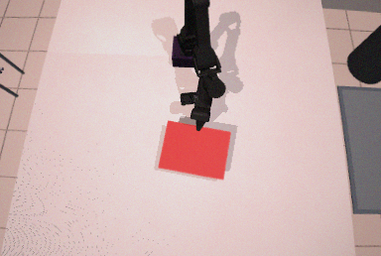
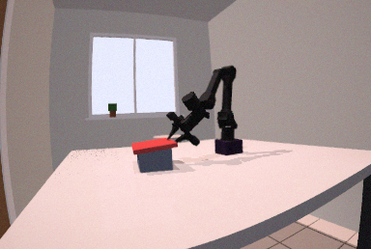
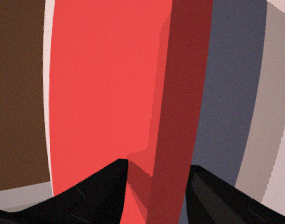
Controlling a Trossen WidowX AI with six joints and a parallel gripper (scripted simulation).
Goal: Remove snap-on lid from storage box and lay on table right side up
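My gripper tip is now 70 mm short of the red lid and 10 mm to the left of it. The rest, counted from my gripper tip: storage box (70 mm ahead, 10 mm to the right, 50 mm below).
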